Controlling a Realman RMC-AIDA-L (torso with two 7-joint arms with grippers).
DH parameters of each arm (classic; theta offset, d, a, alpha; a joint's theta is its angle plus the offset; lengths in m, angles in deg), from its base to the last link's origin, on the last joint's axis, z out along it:
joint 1: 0 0.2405 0 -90
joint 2: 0 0 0 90
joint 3: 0 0.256 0 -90
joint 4: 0 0 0 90
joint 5: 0 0.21 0 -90
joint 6: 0 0 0 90
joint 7: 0 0.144 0 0
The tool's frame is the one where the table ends.
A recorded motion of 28 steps. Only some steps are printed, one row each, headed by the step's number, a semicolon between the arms.
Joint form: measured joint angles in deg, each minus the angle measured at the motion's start. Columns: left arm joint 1, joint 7, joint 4, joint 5, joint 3, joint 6, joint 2; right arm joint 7, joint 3, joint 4, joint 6, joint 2, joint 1, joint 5.
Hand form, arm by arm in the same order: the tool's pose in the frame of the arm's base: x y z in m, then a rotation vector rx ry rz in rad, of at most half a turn. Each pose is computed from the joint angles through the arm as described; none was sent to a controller.
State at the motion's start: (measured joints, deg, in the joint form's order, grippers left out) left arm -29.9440 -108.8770 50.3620 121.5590 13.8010 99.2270 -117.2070; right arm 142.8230 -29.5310 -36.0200 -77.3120 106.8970 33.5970 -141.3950
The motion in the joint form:
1: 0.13 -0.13 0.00 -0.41 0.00 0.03 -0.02; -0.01 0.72 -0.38 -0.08 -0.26 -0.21 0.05
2: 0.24 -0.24 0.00 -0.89 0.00 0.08 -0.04; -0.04 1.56 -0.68 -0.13 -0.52 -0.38 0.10
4: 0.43 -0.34 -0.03 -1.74 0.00 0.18 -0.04; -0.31 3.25 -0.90 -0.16 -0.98 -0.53 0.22
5: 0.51 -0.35 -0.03 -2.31 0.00 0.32 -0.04; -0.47 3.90 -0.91 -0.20 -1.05 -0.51 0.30
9: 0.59 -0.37 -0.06 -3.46 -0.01 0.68 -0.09; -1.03 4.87 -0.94 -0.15 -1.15 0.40 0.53
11: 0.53 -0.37 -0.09 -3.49 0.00 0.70 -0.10; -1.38 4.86 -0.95 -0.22 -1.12 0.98 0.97
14: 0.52 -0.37 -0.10 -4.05 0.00 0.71 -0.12; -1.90 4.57 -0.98 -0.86 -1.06 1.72 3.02
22: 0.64 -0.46 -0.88 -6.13 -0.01 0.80 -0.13; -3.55 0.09 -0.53 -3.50 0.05 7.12 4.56
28: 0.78 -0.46 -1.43 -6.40 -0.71 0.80 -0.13; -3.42 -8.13 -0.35 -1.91 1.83 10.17 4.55
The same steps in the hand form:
1: -0.2888 0.3283 0.1009 -2.2956 -1.1899 -0.9393; 0.3569 0.3590 0.0985 -1.8482 1.9104 0.3166
2: -0.2885 0.3280 0.1015 -2.2911 -1.1890 -0.9497; 0.3584 0.3590 0.1034 -1.8335 1.9062 0.3320
4: -0.2881 0.3276 0.1028 -2.2840 -1.1853 -0.9676; 0.3606 0.3594 0.1113 -1.8103 1.8984 0.3632
5: -0.2874 0.3274 0.1036 -2.2814 -1.1802 -0.9797; 0.3608 0.3597 0.1131 -1.8049 1.8964 0.3766
9: -0.2853 0.3272 0.1049 -2.2785 -1.1693 -1.0064; 0.3553 0.3661 0.1160 -1.8156 1.8735 0.4027
11: -0.2849 0.3275 0.1048 -2.2797 -1.1684 -1.0080; 0.3506 0.3701 0.1159 -1.8324 1.8592 0.4144
14: -0.2839 0.3279 0.1056 -2.2762 -1.1621 -1.0198; 0.3405 0.3763 0.1155 -1.8661 1.8411 0.4586
22: -0.2816 0.3283 0.1065 -2.2611 -1.1549 -1.0718; 0.2932 0.4000 0.0938 -2.0884 1.7569 0.4289
28: -0.2835 0.3272 0.1068 -2.2441 -1.1637 -1.0908; 0.2670 0.4104 0.0645 -2.2268 1.6780 0.2851

